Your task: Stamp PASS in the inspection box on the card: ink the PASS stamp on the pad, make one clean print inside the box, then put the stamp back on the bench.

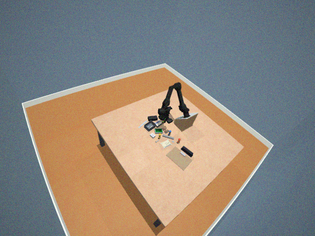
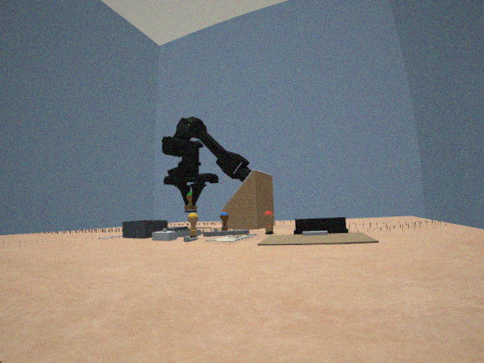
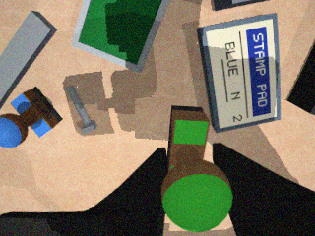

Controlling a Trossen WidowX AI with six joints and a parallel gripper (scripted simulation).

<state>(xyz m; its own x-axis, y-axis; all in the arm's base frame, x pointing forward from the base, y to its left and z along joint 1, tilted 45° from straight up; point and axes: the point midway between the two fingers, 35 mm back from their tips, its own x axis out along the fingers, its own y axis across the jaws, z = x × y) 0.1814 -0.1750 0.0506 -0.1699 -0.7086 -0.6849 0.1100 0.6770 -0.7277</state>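
The green ink pad lies 9 cm ahead of my gripper tip, 2 cm to the left of it and 8 cm below it. The rest, counted from my gripper tip: green-knobbed stamp: right at my gripper tip; blue-knobbed stamp: 2 cm ahead, 13 cm to the left, 7 cm below; blue stamp pad tin: 1 cm ahead, 6 cm to the right, 8 cm below.
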